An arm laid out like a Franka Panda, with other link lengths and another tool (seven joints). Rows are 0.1 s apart.
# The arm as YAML. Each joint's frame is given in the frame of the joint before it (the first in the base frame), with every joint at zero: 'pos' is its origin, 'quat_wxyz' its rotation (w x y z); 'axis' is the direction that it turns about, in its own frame. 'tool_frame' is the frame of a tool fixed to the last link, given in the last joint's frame.
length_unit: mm
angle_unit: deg
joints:
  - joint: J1
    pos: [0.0, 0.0, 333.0]
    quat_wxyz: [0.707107, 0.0, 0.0, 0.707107]
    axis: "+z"
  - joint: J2
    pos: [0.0, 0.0, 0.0]
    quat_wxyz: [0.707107, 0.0, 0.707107, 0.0]
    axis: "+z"
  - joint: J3
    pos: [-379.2, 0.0, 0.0]
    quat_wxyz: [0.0, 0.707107, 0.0, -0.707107]
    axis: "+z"
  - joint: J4
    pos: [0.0, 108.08, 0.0]
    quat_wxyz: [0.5, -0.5, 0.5, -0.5]
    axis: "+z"
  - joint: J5
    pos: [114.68, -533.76, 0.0]
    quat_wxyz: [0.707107, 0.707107, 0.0, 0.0]
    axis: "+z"
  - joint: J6
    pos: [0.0, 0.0, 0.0]
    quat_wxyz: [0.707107, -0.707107, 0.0, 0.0]
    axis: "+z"
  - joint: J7
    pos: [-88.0, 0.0, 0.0]
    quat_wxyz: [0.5, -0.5, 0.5, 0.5]
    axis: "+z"
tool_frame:
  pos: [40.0, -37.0, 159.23]
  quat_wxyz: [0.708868, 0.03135, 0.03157, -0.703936]
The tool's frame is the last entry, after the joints.
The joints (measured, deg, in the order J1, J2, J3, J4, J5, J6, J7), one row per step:
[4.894 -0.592 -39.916 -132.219 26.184 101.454 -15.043]
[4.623 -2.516 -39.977 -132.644 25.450 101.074 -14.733]
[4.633 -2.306 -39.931 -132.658 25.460 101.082 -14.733]
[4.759 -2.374 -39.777 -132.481 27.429 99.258 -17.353]
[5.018 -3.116 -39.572 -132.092 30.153 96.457 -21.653]
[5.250 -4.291 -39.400 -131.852 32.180 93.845 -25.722]
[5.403 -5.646 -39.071 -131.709 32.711 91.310 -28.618]
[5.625 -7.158 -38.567 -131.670 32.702 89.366 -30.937]
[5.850 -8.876 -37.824 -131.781 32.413 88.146 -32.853]
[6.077 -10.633 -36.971 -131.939 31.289 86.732 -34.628]
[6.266 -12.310 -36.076 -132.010 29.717 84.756 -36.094]
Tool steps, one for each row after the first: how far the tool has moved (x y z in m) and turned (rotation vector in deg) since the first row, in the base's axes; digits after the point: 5 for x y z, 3 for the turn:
[-0.00506 -0.00109 0.01225 0.204 -0.854 0.046]
[-0.00492 -0.00055 0.01039 0.193 -0.643 0.093]
[-0.00460 0.00642 0.01644 2.957 -2.318 1.748]
[-0.00419 0.01625 0.03187 7.013 -5.893 4.728]
[-0.00609 0.02469 0.04878 10.566 -9.636 7.866]
[-0.01063 0.03234 0.06446 13.129 -12.090 11.145]
[-0.01487 0.04069 0.07921 14.914 -14.225 14.388]
[-0.01847 0.05002 0.09326 15.977 -16.324 17.520]
[-0.02440 0.05936 0.10612 16.696 -17.722 21.228]
[-0.03216 0.06817 0.11900 17.474 -18.307 25.151]

